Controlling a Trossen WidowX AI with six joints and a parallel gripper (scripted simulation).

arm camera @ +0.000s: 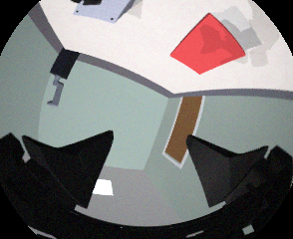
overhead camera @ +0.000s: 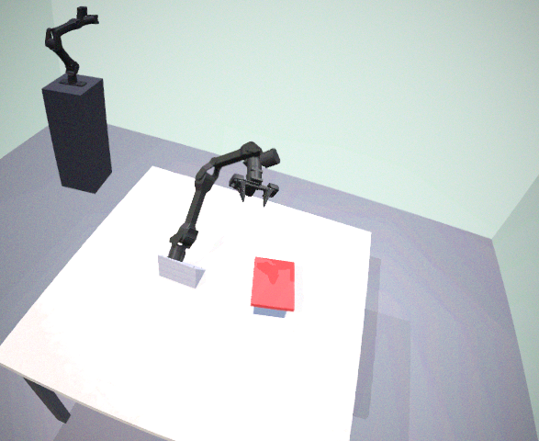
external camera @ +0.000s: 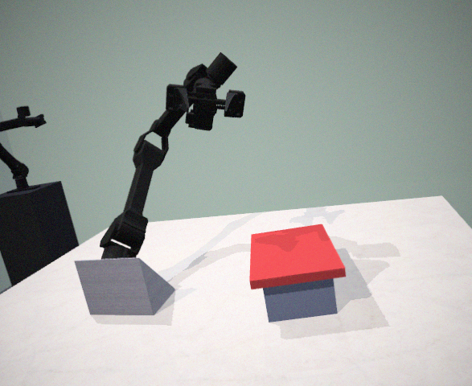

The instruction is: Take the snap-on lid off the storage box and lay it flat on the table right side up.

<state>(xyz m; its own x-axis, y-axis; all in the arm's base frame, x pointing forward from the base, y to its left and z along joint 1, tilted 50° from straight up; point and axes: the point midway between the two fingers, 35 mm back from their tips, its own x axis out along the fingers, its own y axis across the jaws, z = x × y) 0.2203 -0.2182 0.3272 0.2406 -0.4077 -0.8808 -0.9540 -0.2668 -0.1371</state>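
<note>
The red lid is 140 mm ahead of my gripper tip, 90 mm to the right of it and 310 mm below it. From my gripper tip the other things lie so: blue-grey storage box: 140 mm ahead, 90 mm to the right, 360 mm below.
</note>
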